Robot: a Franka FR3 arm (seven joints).
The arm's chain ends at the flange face. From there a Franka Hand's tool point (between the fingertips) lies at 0.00 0.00 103.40 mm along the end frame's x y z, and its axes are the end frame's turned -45 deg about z.
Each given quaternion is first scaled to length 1.
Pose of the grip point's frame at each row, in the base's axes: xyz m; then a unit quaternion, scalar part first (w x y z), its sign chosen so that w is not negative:
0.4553 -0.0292 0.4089 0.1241 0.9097 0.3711 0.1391
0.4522 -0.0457 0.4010 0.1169 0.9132 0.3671 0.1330
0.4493 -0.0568 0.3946 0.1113 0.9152 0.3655 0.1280
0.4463 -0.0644 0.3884 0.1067 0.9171 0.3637 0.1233
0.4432 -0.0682 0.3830 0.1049 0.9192 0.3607 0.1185
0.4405 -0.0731 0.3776 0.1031 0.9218 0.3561 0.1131
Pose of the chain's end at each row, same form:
0.4196 -0.0165 0.5051 0.0614 0.9825 -0.0053 0.1760
0.4182 -0.0337 0.4979 0.0571 0.9841 -0.0103 0.1676
0.4167 -0.0454 0.4920 0.0538 0.9854 -0.0126 0.1609
0.4149 -0.0534 0.4863 0.0514 0.9865 -0.0149 0.1548
0.4129 -0.0571 0.4812 0.0516 0.9872 -0.0185 0.1496
0.4113 -0.0618 0.4762 0.0520 0.9879 -0.0238 0.1439

